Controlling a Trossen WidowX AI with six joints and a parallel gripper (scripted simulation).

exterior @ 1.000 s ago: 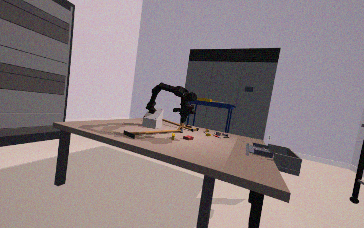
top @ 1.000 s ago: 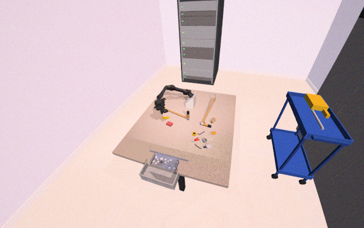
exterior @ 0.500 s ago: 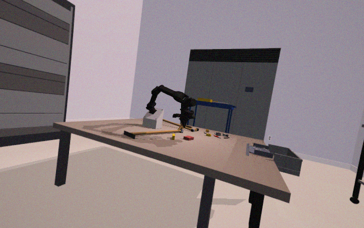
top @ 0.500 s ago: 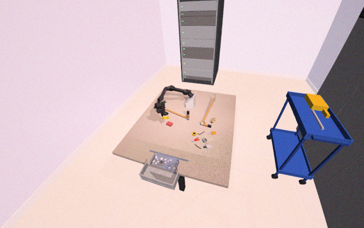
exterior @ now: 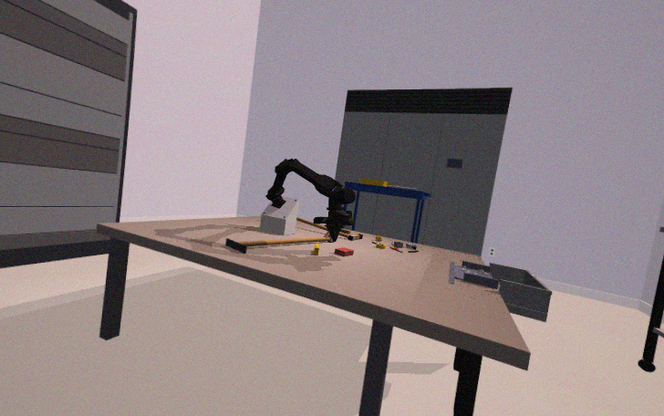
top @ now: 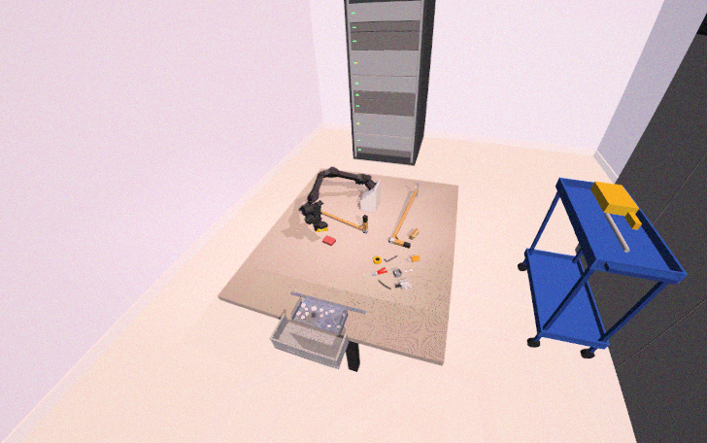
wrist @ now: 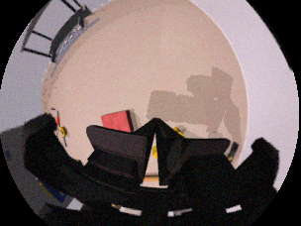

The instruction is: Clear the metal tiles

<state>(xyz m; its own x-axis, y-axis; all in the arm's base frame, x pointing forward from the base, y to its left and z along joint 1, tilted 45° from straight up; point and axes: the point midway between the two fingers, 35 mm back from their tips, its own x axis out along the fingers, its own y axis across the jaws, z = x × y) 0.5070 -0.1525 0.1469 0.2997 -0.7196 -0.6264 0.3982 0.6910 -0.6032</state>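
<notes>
Right now my gripper tip is 7 cm past the yellow block and 4 cm above it. Round my gripper tip: yellow tape roll (5 cm ahead, 47 cm to the left, 6 cm below); then long scraper (23 cm behind, 1 cm to the left); then red block (10 cm to the left, 6 cm below).
</notes>
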